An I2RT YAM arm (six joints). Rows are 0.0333 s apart.
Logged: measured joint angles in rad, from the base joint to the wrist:
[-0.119 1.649 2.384 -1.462 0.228 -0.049]
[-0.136 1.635 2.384 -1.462 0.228 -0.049]
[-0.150 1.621 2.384 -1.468 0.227 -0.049]
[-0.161 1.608 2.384 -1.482 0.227 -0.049]
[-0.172 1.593 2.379 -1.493 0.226 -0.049]
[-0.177 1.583 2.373 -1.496 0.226 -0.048]
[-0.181 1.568 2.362 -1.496 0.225 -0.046]
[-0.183 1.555 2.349 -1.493 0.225 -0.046]
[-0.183 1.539 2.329 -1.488 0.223 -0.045]
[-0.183 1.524 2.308 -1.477 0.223 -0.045]
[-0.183 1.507 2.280 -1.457 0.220 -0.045]
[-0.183 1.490 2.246 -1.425 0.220 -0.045]
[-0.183 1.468 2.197 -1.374 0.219 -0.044]
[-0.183 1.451 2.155 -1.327 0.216 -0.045]
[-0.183 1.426 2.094 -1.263 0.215 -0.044]
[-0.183 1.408 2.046 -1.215 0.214 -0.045]
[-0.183 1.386 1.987 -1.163 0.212 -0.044]
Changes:
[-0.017 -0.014 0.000 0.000 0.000 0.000]
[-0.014 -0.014 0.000 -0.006 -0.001 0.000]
[-0.011 -0.013 0.000 -0.014 0.000 0.000]
[-0.011 -0.015 -0.005 -0.011 -0.001 0.000]
[-0.005 -0.010 -0.006 -0.003 0.000 0.001]
[-0.004 -0.015 -0.011 0.000 -0.001 0.002]
[-0.002 -0.013 -0.013 0.003 0.000 0.000]
[0.000 -0.016 -0.020 0.005 -0.002 0.001]
[0.000 -0.015 -0.021 0.011 0.000 0.000]
[0.000 -0.017 -0.028 0.020 -0.003 0.000]
[0.000 -0.017 -0.034 0.032 0.000 0.000]
[0.000 -0.022 -0.049 0.051 -0.001 0.001]
[0.000 -0.017 -0.042 0.047 -0.003 -0.001]
[0.000 -0.025 -0.061 0.064 -0.001 0.001]
[0.000 -0.018 -0.048 0.048 -0.001 -0.001]
[0.000 -0.022 -0.059 0.052 -0.002 0.001]

